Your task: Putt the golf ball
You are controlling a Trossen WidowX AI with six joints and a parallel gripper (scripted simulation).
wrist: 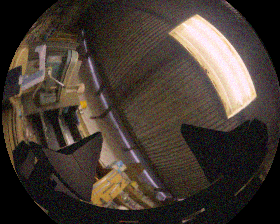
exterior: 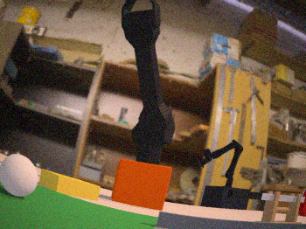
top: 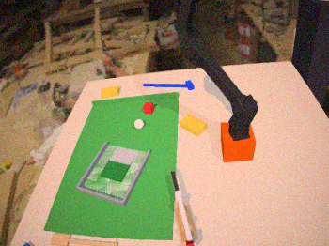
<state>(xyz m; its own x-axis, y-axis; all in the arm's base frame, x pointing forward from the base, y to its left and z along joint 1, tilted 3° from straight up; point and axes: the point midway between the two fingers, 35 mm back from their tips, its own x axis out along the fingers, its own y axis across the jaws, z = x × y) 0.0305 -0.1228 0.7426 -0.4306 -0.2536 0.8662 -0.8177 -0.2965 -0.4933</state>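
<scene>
My gripper tip is now 260 mm short of the red putter, 390 mm to the right of it and 810 mm above it. Also, from my gripper tip: blue bar (220 mm ahead, 360 mm to the right, 850 mm below); small red block (340 mm ahead, 180 mm to the right, 850 mm below); white golf ball (390 mm ahead, 80 mm to the right, 840 mm below).
</scene>
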